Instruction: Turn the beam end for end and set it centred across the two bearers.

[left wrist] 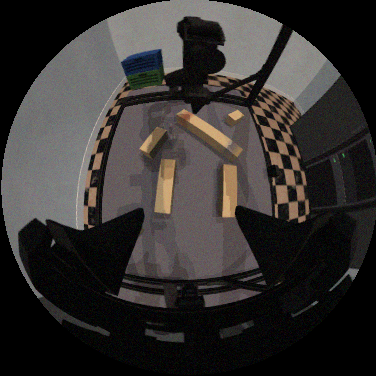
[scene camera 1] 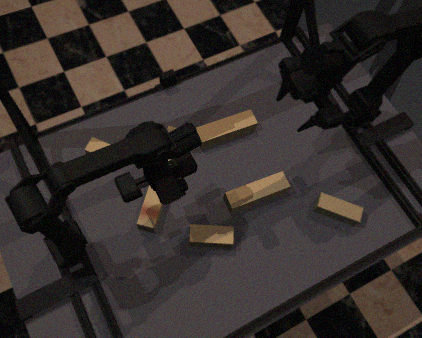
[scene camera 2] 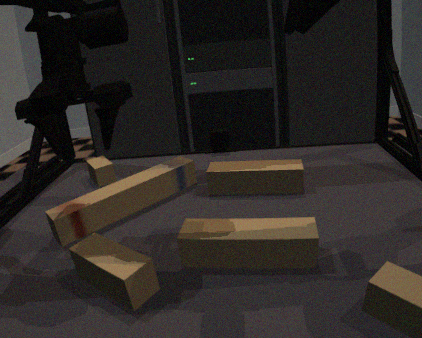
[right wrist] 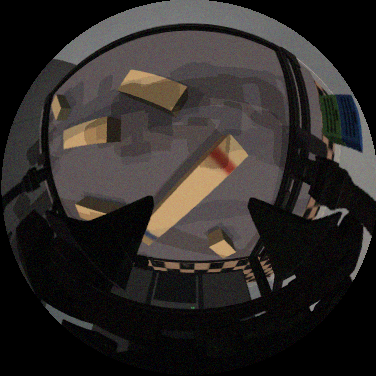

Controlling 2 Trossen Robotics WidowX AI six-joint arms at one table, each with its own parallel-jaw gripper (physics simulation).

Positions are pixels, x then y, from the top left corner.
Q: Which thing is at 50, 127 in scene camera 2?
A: My right gripper.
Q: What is my left gripper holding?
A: Nothing.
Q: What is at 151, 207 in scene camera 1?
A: A beam.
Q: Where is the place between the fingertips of my right gripper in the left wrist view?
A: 193, 104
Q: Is my right gripper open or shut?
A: Open.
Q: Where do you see a beam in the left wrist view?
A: At 205, 131
